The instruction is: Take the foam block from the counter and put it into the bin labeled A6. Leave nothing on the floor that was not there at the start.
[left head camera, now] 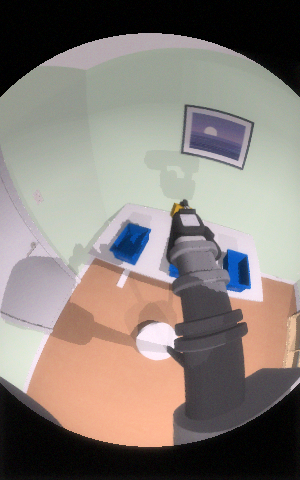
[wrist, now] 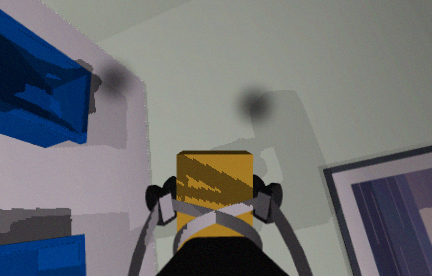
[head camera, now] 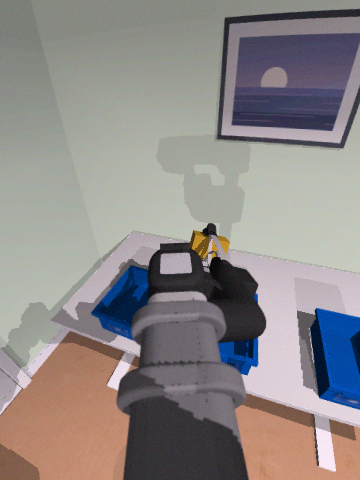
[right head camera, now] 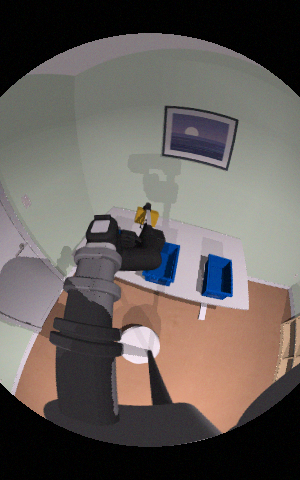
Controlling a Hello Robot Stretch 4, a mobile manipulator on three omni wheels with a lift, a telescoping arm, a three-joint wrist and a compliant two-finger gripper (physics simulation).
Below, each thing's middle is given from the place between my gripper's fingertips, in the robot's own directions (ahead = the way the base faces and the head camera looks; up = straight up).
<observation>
My hand is 2 cm past the yellow foam block (wrist: 214, 179), 1 cm to the left of it and 1 cm below it. From my hand the other things lie so: framed picture (head camera: 283, 76) 55 cm ahead, 40 cm to the right, 37 cm above.
</observation>
